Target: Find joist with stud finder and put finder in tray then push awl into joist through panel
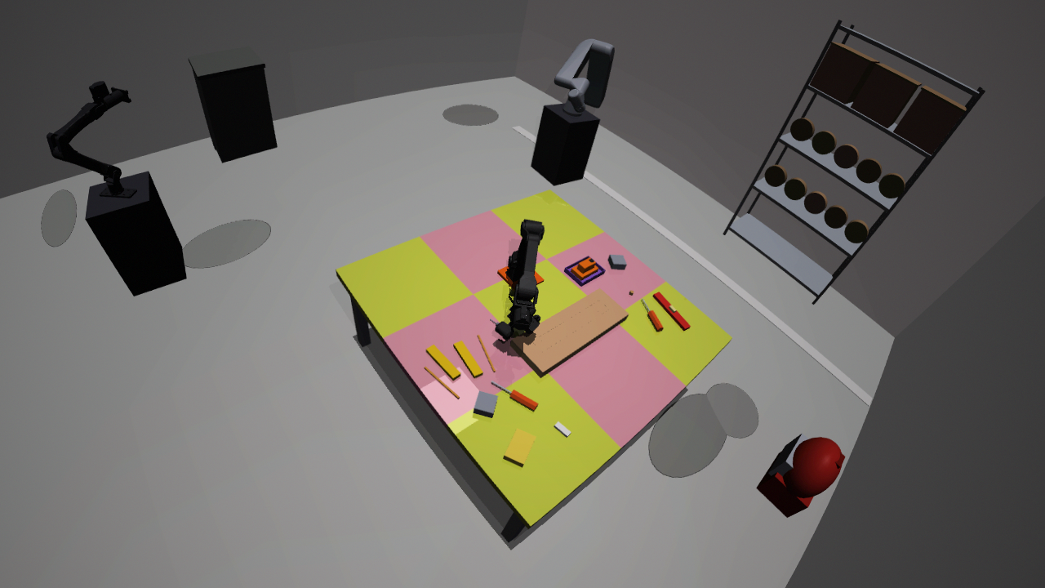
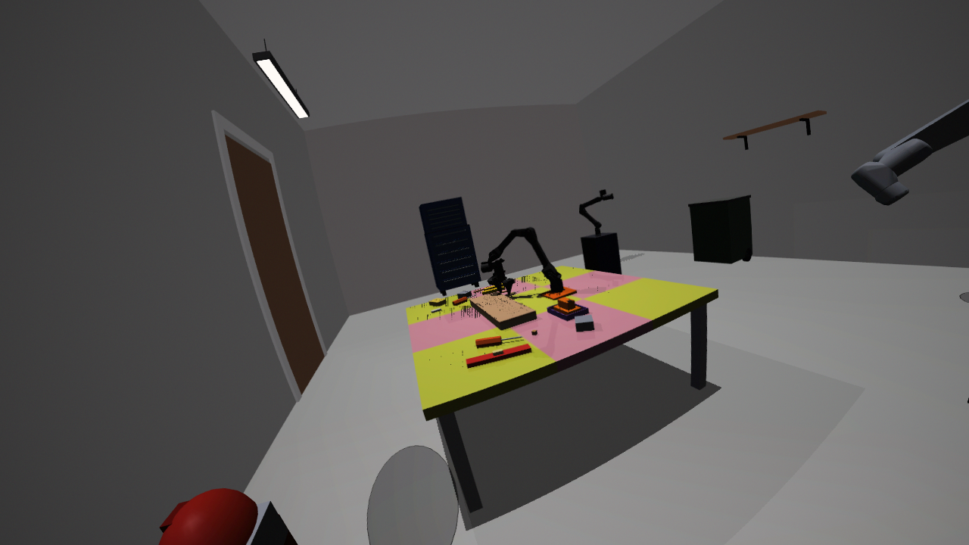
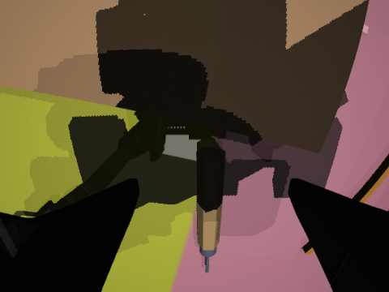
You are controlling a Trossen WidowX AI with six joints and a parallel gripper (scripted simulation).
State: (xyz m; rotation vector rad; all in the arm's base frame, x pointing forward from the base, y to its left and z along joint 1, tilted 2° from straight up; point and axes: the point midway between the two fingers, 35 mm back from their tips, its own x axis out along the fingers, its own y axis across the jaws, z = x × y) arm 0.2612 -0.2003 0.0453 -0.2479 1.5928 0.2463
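The awl is 6 cm behind my gripper tip, 2 cm to the right of it and 1 cm below it. The rest, counted from my gripper tip: yellow block: 41 cm ahead, 25 cm to the right; white piece: 43 cm ahead, 8 cm to the right, 1 cm below; purple tray: 14 cm behind, 52 cm to the left, 1 cm below.
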